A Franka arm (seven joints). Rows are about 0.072 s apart.
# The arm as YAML. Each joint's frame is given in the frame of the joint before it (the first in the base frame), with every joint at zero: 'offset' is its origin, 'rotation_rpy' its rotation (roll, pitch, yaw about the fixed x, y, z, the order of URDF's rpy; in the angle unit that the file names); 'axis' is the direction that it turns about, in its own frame. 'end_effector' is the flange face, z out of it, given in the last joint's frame.
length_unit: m
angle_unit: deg
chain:
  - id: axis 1
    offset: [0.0, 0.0, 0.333]
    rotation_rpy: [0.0, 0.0, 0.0]
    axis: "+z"
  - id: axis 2
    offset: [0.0, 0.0, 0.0]
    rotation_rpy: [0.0, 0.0, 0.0]
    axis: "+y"
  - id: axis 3
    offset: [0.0, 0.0, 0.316]
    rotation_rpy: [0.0, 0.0, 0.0]
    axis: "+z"
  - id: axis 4
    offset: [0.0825, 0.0, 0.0]
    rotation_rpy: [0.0, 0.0, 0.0]
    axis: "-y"
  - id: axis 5
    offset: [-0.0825, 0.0, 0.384]
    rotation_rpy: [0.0, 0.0, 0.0]
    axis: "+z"
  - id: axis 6
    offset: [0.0, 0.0, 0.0]
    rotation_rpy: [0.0, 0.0, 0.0]
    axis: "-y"
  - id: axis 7
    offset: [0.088, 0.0, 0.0]
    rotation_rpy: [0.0, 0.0, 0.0]
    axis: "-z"
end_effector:
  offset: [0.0, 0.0, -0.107]
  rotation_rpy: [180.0, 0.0, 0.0]
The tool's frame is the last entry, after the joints.
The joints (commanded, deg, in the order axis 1, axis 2, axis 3, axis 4, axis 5, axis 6, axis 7), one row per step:
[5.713, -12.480, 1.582, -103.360, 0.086, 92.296, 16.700]
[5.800, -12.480, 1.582, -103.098, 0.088, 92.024, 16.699]
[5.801, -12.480, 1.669, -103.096, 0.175, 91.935, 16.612]
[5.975, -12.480, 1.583, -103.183, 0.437, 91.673, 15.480]
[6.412, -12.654, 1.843, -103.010, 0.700, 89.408, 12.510]
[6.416, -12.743, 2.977, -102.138, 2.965, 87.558, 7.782]
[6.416, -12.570, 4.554, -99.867, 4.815, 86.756, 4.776]
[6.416, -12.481, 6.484, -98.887, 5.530, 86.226, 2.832]
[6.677, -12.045, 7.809, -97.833, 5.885, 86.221, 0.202]
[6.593, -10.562, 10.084, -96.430, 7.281, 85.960, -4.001]
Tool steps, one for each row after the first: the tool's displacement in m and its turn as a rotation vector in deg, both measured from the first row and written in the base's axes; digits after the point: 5 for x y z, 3 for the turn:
[-0.00047, 0.00070, 0.00174, 0.001, 0.010, 0.088]
[-0.00076, 0.00166, 0.00162, 0.055, 0.106, 0.260]
[-0.00143, 0.00272, 0.00049, 0.265, 0.486, 1.478]
[-0.00737, 0.00864, -0.00011, 0.212, 2.414, 5.141]
[-0.01329, 0.02298, 0.00501, 2.119, 3.442, 11.070]
[-0.01674, 0.04123, 0.02082, 3.671, 2.222, 15.810]
[-0.02151, 0.06030, 0.02689, 3.949, 1.915, 19.747]
[-0.02304, 0.07561, 0.03151, 4.062, 1.296, 24.005]
[-0.02194, 0.09927, 0.02967, 5.177, 1.641, 30.503]

